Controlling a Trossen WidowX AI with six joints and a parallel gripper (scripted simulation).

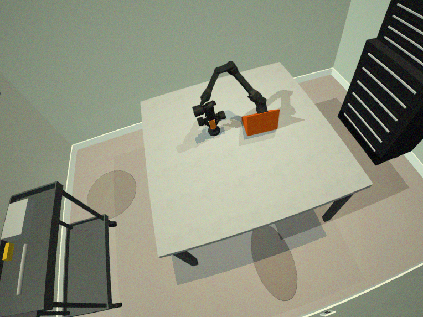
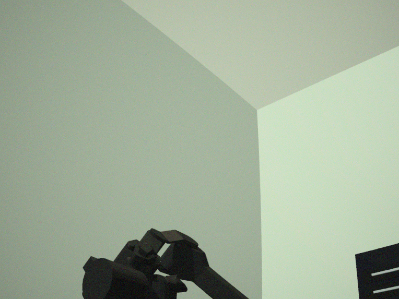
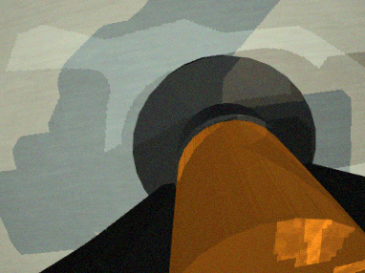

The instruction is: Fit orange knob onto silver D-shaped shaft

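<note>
My gripper tip is 30 mm below the orange knob. Round my gripper tip: round black pedestal (30 mm below).
</note>
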